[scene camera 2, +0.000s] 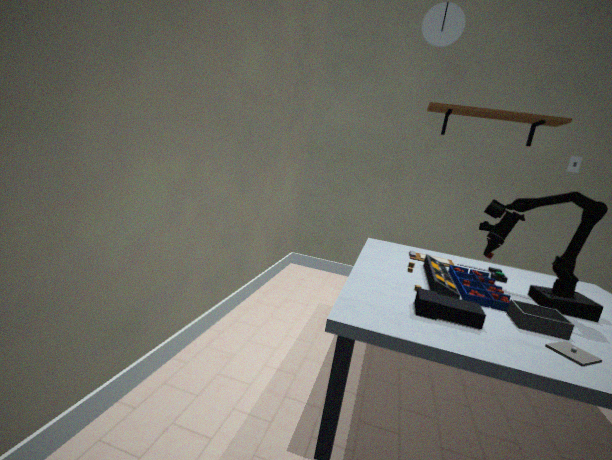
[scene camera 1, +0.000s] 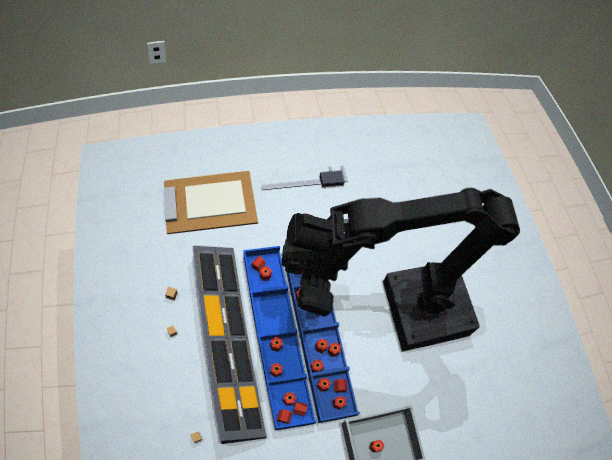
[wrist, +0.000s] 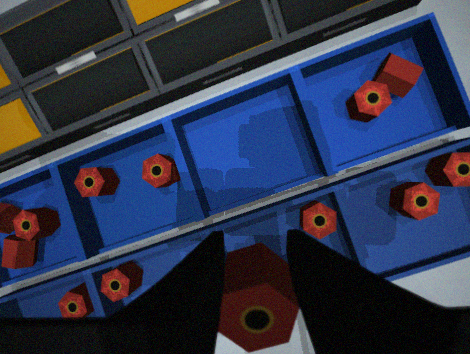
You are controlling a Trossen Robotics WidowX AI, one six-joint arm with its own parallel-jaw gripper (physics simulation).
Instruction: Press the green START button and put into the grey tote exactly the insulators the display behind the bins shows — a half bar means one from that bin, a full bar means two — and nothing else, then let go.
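My gripper (scene camera 2: 489, 253) (wrist: 255, 241) is shut on a red hexagonal insulator (wrist: 257, 300) (scene camera 2: 489, 256), raised above the blue bins (scene camera 1: 274, 312) (wrist: 250, 145); scene camera 1 hides its fingertips. The second compartment of the display-side bin row is empty; red insulators show in other compartments. The grey display (scene camera 1: 229, 249) has a full orange bar (scene camera 1: 214, 315) in the second row, left, and half bars (scene camera 1: 227, 398) (scene camera 1: 248, 397) in both fourth-row cells. The grey tote (scene camera 1: 416, 435) (scene camera 2: 540, 327) holds one red insulator (scene camera 1: 377, 445). The green START button (scene camera 2: 499, 273) is hidden in scene camera 1.
A clipboard (scene camera 1: 172, 227) and a caliper (scene camera 1: 332, 178) lie beyond the bins. Small wooden blocks (scene camera 1: 171, 293) (scene camera 1: 172, 330) (scene camera 1: 196, 437) lie beside the display. A long black box (scene camera 2: 449, 310) and a thin plate (scene camera 2: 562, 349) are near the table's front edge. The arm's base (scene camera 1: 440, 332) stands right of the bins.
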